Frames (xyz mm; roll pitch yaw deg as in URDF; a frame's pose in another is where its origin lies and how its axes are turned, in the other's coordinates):
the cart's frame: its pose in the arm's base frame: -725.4 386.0 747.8 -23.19 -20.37 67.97
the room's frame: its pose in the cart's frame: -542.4 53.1 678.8 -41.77 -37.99 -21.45
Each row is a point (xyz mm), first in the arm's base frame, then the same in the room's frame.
Working: the arm's base frame: its pose in the room's frame: -692.0 687.4 -1413.3 39.40 78.68 14.45

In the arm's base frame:
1: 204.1 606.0 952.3
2: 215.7 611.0 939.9
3: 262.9 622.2 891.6
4: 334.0 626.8 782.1
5: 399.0 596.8 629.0
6: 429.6 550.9 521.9
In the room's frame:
1: 444.7 839.7 -1393.4
2: 437.9 850.1 -1406.1
3: 408.4 883.1 -1458.3
4: 326.1 937.3 -1544.0
5: 189.5 978.5 -1634.7
6: 81.0 984.1 -1686.7

